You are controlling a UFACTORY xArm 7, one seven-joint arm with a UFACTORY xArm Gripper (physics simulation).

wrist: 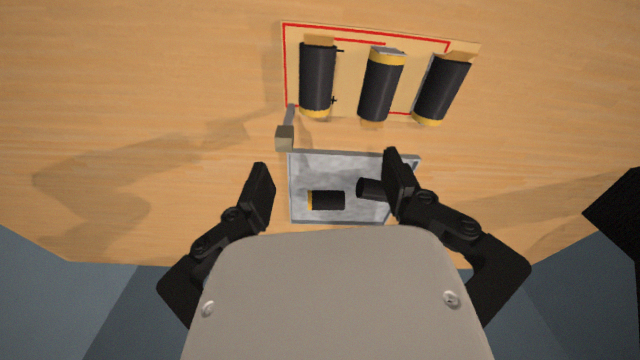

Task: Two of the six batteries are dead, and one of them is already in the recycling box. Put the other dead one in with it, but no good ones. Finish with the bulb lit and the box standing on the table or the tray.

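Places are measured from the arm's base along level axes (x right, y back, z down), in millimetres.
Pixels of known places: gripper, fingertip midpoint: (325,169).
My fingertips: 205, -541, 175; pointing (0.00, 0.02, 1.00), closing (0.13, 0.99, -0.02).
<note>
For each thing: its top centre in the pictures, then the offset to it from my fingertips, as dx, dy, dz. "pt": a spot on its surface instead. Level surfaces: height alone.
- circuit board, surface spot: (345,107) pt -1, +29, +114
- grey tray, surface spot: (306,220) pt -243, -31, +119
- lever with a beige block end, surface spot: (284,138) pt +7, -33, +32
- wooden table, its level: dz +124
Three dark batteries with yellow ends, a left one (317,79), a middle one (381,87) and a right one (442,90), lie in holders on the circuit board (345,107). Two more batteries lie in the grey tray (306,220): one (327,200) lies sideways near its middle, and the other (369,189) is partly hidden by the right finger. My gripper (325,169) is open and empty, its fingers above the tray's left and right sides. The recycling box, the sixth battery and a bulb are not seen in this view.
A lever with a beige block end (284,138) sticks out from the board's near left corner, close to the tray's far left corner. The wooden table (150,75) ends at a near edge below the tray. A black shape (617,215) shows at the right edge of view.
</note>
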